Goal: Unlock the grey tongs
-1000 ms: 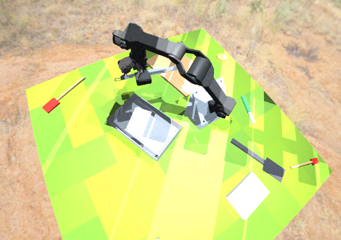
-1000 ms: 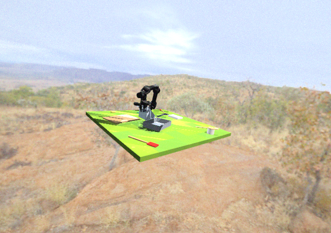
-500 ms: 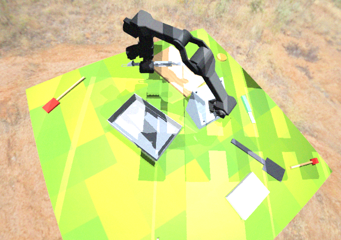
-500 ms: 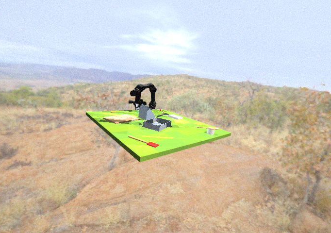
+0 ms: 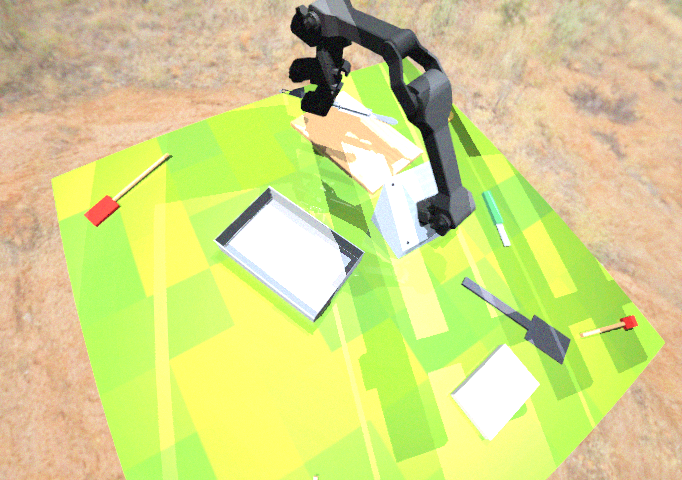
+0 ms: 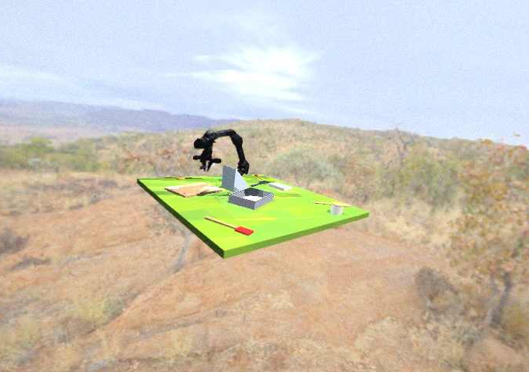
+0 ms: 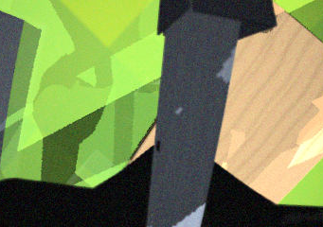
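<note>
My gripper tip is 13 cm past the wooden board, 2 cm to the left of it and 16 cm above it. From my gripper tip the other things lie so: yellow disc 47 cm behind, 1 cm to the right, 16 cm below; then grey roasting tin 21 cm ahead, 26 cm to the left, 14 cm below; then red spatula 57 cm ahead, 10 cm to the right, 16 cm below.
</note>
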